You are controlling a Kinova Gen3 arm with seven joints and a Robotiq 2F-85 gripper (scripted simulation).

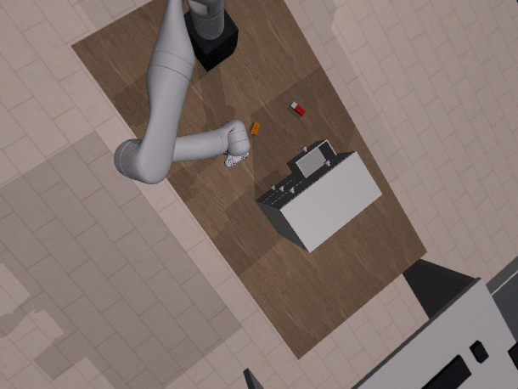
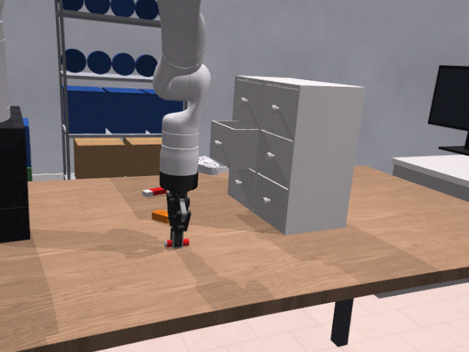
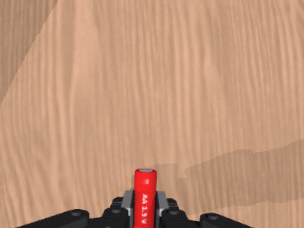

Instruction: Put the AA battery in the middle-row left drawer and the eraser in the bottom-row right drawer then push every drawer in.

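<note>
Right now the orange battery is 3 cm ahead of my hand, 14 cm to the left of it and 1 cm below it. Round my hand: eraser (5 cm ahead, 34 cm to the left, 1 cm below); then AA battery (1 cm below).
</note>
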